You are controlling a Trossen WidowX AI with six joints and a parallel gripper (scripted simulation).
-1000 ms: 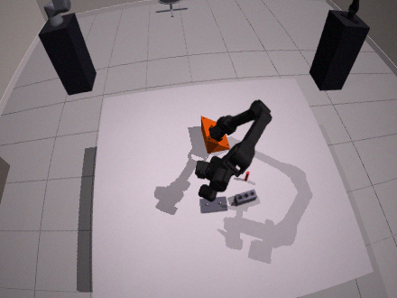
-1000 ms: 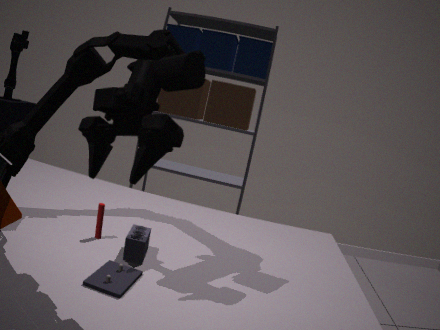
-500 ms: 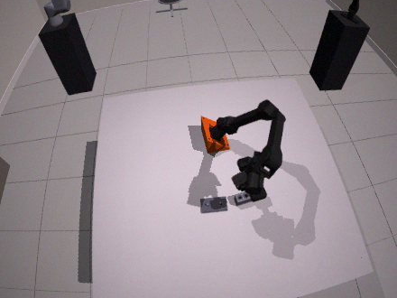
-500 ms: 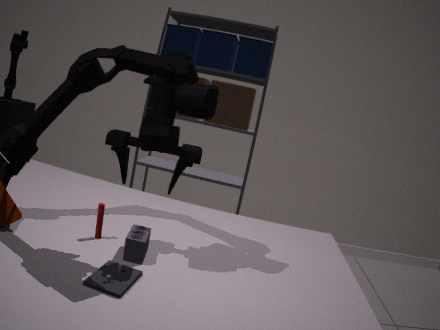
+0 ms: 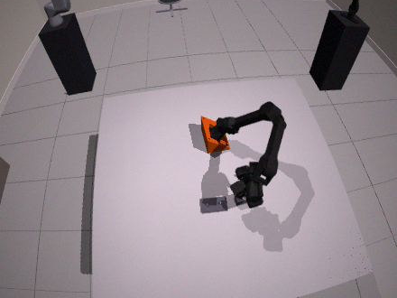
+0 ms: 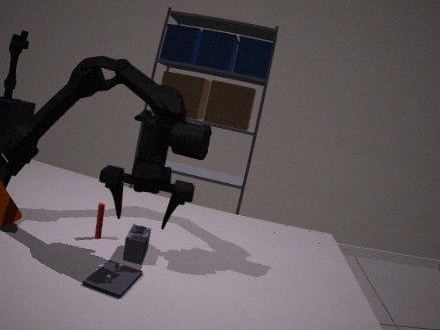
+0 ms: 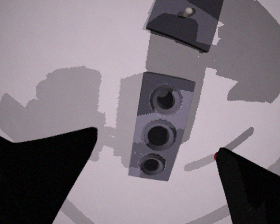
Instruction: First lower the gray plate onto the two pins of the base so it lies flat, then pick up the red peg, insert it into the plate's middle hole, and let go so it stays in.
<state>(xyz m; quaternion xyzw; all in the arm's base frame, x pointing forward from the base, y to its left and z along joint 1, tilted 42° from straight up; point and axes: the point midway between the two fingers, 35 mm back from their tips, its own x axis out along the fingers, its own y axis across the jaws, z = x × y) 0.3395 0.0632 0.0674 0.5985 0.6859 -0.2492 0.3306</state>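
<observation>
My gripper tip is now 30 mm above the gray plate. From my gripper tip the other things lie so: red peg: 100 mm behind, 30 mm to the left, 30 mm below; dark gray base: 140 mm to the right, 60 mm below.
</observation>
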